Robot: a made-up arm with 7 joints. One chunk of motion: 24 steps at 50 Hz.
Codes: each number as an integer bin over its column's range. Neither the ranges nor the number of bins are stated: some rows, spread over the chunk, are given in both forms.
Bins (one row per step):
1: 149 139 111 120 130 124
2: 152 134 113 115 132 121
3: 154 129 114 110 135 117
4: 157 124 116 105 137 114
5: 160 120 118 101 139 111
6: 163 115 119 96 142 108
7: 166 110 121 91 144 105
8: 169 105 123 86 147 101
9: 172 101 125 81 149 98
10: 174 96 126 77 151 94
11: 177 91 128 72 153 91
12: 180 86 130 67 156 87
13: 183 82 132 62 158 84
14: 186 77 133 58 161 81
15: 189 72 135 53 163 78
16: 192 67 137 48 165 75
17: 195 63 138 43 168 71
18: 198 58 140 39 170 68
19: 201 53 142 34 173 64
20: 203 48 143 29 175 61
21: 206 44 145 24 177 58
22: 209 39 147 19 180 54
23: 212 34 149 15 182 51
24: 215 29 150 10 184 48
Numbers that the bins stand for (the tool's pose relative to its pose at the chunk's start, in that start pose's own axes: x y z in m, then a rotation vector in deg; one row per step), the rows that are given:
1: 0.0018 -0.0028 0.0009 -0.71 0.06 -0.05
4: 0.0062 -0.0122 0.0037 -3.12 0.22 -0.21
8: 0.0128 -0.0241 0.0075 -6.17 0.46 -0.42
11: 0.0172 -0.0329 0.0103 -8.42 0.60 -0.57
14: 0.0221 -0.0417 0.0130 -10.67 0.79 -0.73
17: 0.0271 -0.0505 0.0158 -13.09 0.95 -0.89
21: 0.0331 -0.0624 0.0196 -16.14 1.16 -1.09
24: 0.0380 -0.0718 0.0224 -18.39 1.33 -1.25
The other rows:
2: 0.0035 -0.0059 0.0020 -1.51 0.11 -0.10
3: 0.0045 -0.0091 0.0026 -2.31 0.18 -0.16
5: 0.0078 -0.0147 0.0048 -3.76 0.27 -0.26
6: 0.0095 -0.0178 0.0053 -4.56 0.34 -0.31
7: 0.0111 -0.0210 0.0064 -5.37 0.39 -0.35
9: 0.0144 -0.0266 0.0086 -6.98 0.51 -0.46
10: 0.0155 -0.0298 0.0092 -7.62 0.55 -0.53
12: 0.0188 -0.0360 0.0114 -9.23 0.67 -0.64
13: 0.0205 -0.0385 0.0125 -10.03 0.72 -0.68
15: 0.0238 -0.0448 0.0141 -11.48 0.84 -0.78
16: 0.0254 -0.0480 0.0152 -12.28 0.88 -0.82
18: 0.0287 -0.0536 0.0169 -13.73 1.00 -0.93
19: 0.0304 -0.0567 0.0180 -14.53 1.07 -1.00
20: 0.0315 -0.0599 0.0185 -15.34 1.12 -1.04
22: 0.0347 -0.0655 0.0207 -16.95 1.24 -1.15
23: 0.0364 -0.0687 0.0218 -17.59 1.28 -1.20

